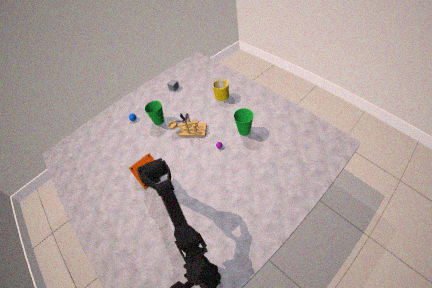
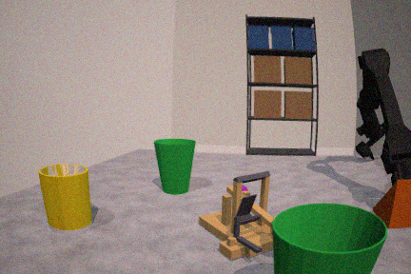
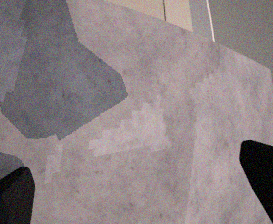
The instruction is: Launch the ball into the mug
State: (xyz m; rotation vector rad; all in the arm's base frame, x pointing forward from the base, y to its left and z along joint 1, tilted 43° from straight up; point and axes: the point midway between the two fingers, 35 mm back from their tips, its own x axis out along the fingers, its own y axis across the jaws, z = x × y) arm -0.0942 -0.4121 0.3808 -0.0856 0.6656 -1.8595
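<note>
Right now the catapult upright frame is 680 mm to the left of my gripper tip, 420 mm ahead of it and 50 mm above it. Round my gripper tip: wooden catapult: 710 mm to the left, 410 mm ahead, 20 mm above; then purple ball: 490 mm to the left, 470 mm ahead, 10 mm below; then blue ball: 990 mm to the left, 210 mm ahead, 10 mm below.
</note>
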